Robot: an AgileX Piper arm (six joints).
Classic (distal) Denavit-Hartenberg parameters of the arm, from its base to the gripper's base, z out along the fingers. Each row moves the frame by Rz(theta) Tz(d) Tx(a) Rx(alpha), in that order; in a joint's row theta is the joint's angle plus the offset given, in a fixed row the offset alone. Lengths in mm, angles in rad.
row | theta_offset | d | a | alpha
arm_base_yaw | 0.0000 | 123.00 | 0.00 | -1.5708
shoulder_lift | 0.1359 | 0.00 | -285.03 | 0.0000
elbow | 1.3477 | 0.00 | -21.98 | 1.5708
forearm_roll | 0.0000 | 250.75 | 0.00 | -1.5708
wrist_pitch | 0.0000 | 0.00 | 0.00 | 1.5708
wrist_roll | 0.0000 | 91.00 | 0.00 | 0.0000
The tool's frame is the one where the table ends.
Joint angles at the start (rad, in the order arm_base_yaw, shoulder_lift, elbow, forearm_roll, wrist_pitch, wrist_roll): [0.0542 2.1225 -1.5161 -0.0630 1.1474 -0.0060]
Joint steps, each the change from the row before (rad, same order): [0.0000 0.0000 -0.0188 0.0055 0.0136 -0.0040]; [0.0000 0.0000 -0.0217 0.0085 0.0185 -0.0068]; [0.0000 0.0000 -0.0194 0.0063 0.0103 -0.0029]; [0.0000 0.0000 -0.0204 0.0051 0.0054 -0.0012]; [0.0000 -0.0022 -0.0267 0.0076 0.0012 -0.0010]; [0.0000 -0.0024 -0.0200 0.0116 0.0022 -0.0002]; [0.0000 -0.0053 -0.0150 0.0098 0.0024 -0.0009]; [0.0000 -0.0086 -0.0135 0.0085 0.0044 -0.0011]
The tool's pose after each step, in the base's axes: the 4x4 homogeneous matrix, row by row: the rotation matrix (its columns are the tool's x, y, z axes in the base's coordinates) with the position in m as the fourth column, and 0 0 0 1 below. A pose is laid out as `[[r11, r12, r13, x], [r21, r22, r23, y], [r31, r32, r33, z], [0, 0, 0, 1]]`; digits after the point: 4 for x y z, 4 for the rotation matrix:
[[-0.9920, -0.0915, -0.0868, 0.4030], [-0.0867, 0.9946, -0.0575, 0.0171], [0.0916, -0.0495, -0.9946, 0.1517], [0, 0, 0, 1]]
[[-0.9921, -0.0933, -0.0842, 0.4053], [-0.0893, 0.9948, -0.0499, 0.0179], [0.0884, -0.0420, -0.9952, 0.1567], [0, 0, 0, 1]]
[[-0.9928, -0.0926, -0.0756, 0.4079], [-0.0895, 0.9950, -0.0438, 0.0185], [0.0793, -0.0367, -0.9962, 0.1611], [0, 0, 0, 1]]
[[-0.9940, -0.0909, -0.0610, 0.4111], [-0.0886, 0.9953, -0.0383, 0.0191], [0.0642, -0.0327, -0.9974, 0.1658], [0, 0, 0, 1]]
[[-0.9956, -0.0879, -0.0339, 0.4155], [-0.0869, 0.9958, -0.0298, 0.0200], [0.0363, -0.0267, -0.9990, 0.1730], [0, 0, 0, 1]]
[[-0.9964, -0.0831, -0.0144, 0.4184], [-0.0829, 0.9964, -0.0180, 0.0211], [0.0158, -0.0167, -0.9997, 0.1787], [0, 0, 0, 1]]
[[-0.9968, -0.0802, 0.0029, 0.4203], [-0.0802, 0.9967, -0.0079, 0.0221], [-0.0023, -0.0081, -1.0000, 0.1845], [0, 0, 0, 1]]
[[-0.9967, -0.0782, 0.0202, 0.4214], [-0.0782, 0.9969, 0.0010, 0.0229], [-0.0202, -0.0006, -0.9998, 0.1914], [0, 0, 0, 1]]

